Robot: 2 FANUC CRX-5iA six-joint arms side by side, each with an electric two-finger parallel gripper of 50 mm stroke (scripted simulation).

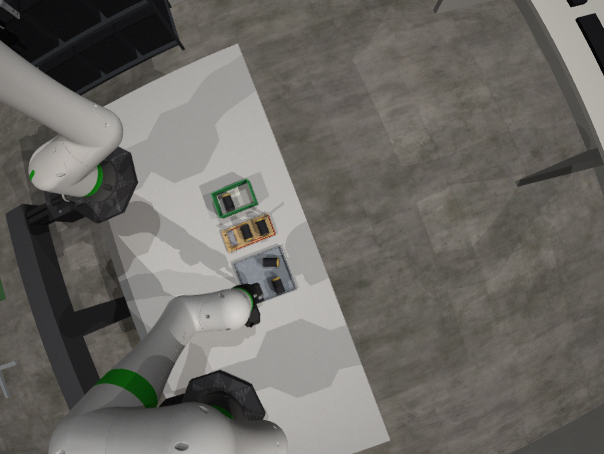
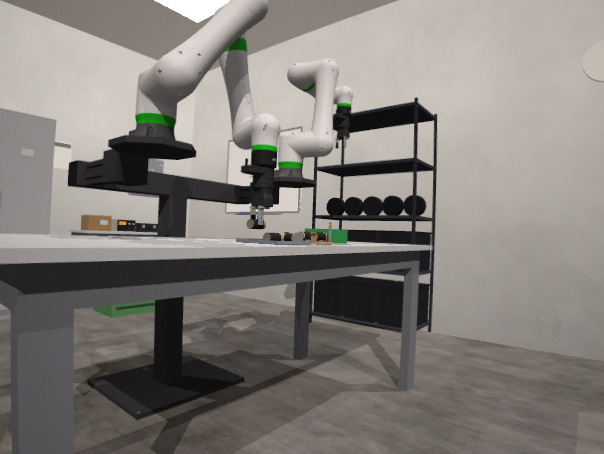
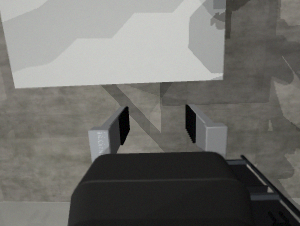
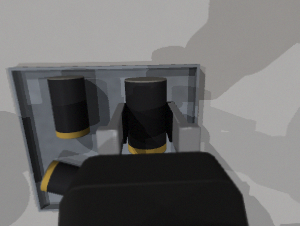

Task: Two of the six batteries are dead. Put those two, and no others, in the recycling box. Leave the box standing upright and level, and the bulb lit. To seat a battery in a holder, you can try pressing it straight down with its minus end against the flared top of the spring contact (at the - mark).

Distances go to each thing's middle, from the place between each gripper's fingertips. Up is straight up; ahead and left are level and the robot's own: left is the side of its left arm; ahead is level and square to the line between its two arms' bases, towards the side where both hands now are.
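Labels:
The grey tray (image 1: 250,270) is sitting 8 cm below my right hand, and it's 5 cm ahead of that hand and 4 cm to the left of it.
From my left hand, the grey tray is 1020 mm to the right of it, 590 mm below it and 220 mm ahead of it.

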